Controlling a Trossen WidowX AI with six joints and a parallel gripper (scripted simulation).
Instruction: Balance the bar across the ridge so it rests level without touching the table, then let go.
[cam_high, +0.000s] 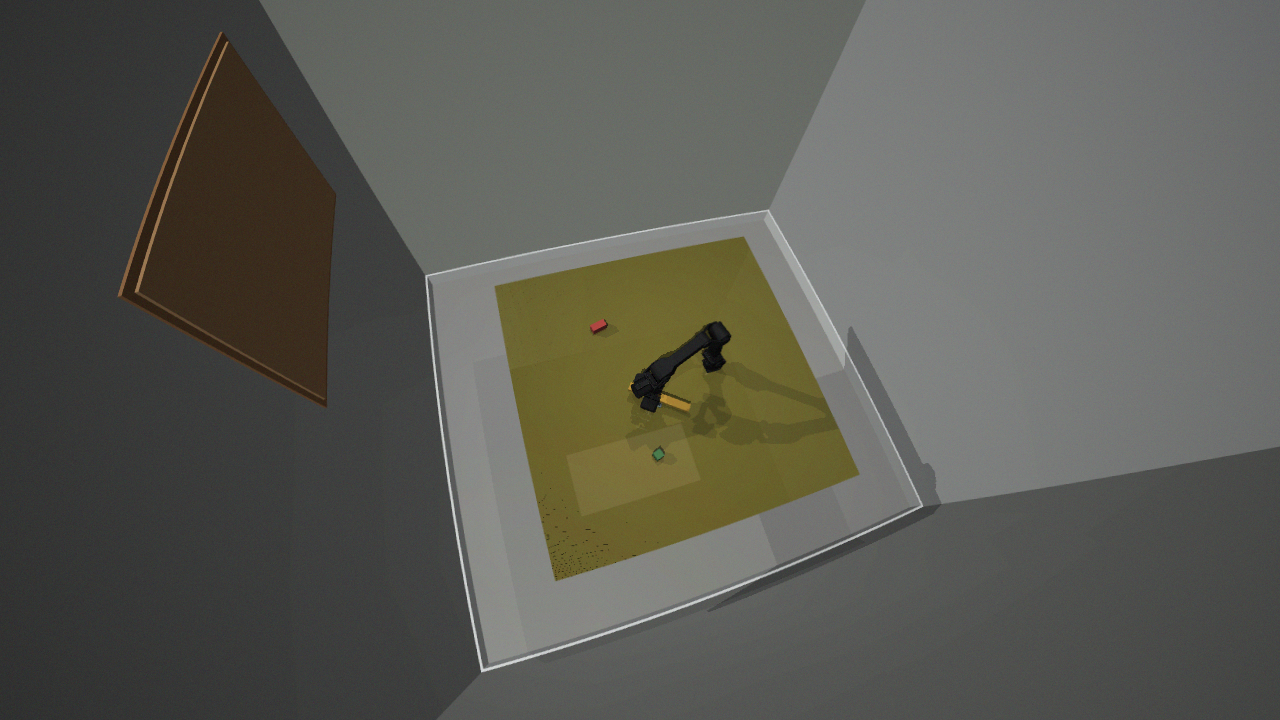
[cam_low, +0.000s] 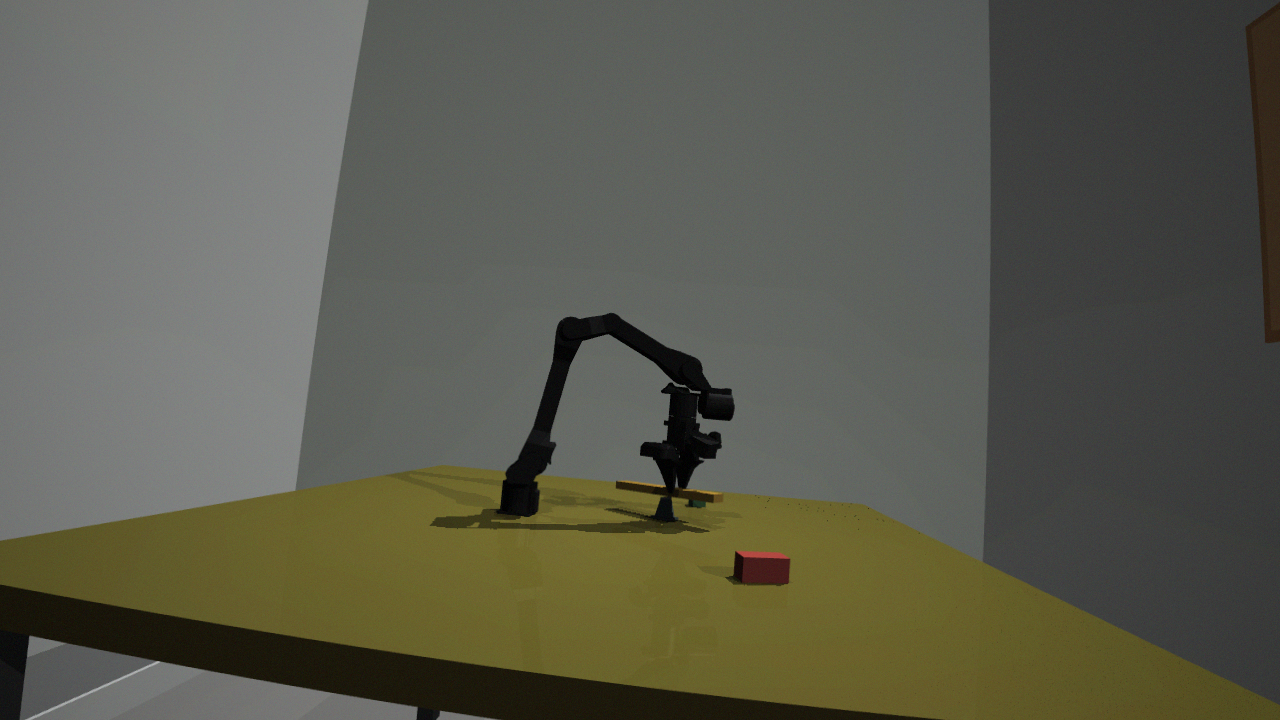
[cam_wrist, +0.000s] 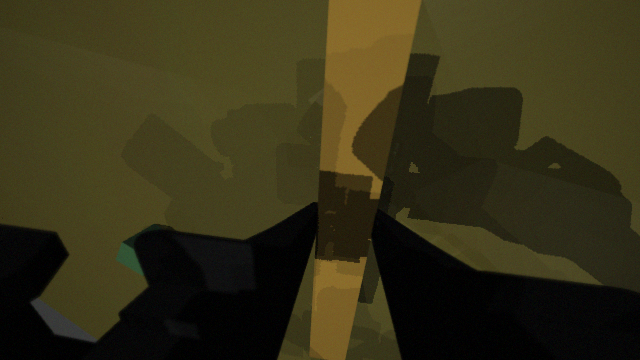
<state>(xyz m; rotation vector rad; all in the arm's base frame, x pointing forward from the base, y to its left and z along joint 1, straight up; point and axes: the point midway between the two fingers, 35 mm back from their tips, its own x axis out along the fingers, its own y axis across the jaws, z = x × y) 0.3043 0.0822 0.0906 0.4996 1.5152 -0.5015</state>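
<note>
The bar is 20 mm behind my gripper tip and 20 mm to the left of it. Round my gripper tip: red block (130 mm ahead, 380 mm to the right, 40 mm below); then small green cube (50 mm ahead, 230 mm to the left, 40 mm below).
</note>
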